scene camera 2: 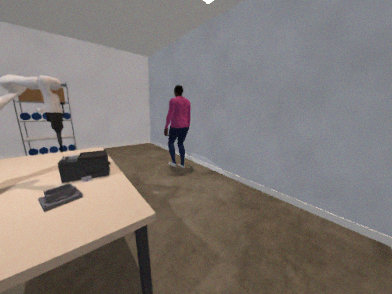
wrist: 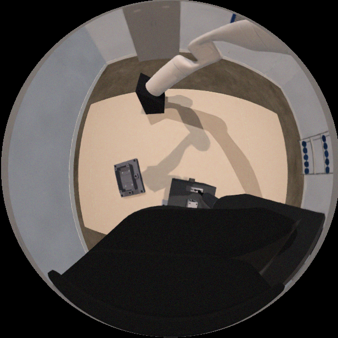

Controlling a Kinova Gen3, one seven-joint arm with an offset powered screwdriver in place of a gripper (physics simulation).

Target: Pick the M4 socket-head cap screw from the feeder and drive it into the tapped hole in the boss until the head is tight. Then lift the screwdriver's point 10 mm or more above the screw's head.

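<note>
The screwdriver (scene camera 2: pixel 62 148) (wrist: pixel 200 192) points down, its tip above the far left part of the black feeder box (scene camera 2: pixel 85 167) (wrist: pixel 179 189) in the scene view. In the wrist view the tip overlaps the feeder beside a light slot. Whether a screw is on the tip is too small to tell, and no screw can be made out in the feeder. A grey fixture plate (scene camera 2: pixel 74 197) (wrist: pixel 121 191) with a raised block lies flat on the table, apart from the feeder. The tapped hole cannot be made out. The black tool body hides the lower wrist view.
The arm's black base block (wrist: pixel 153 106) stands at the table's far end in the wrist view. The wooden table (scene camera 2: pixel 115 215) (wrist: pixel 110 125) has an edge near the feeder. A person in pink (scene camera 2: pixel 179 114) stands on the floor by the wall. A rack (scene camera 2: pixel 71 120) stands behind.
</note>
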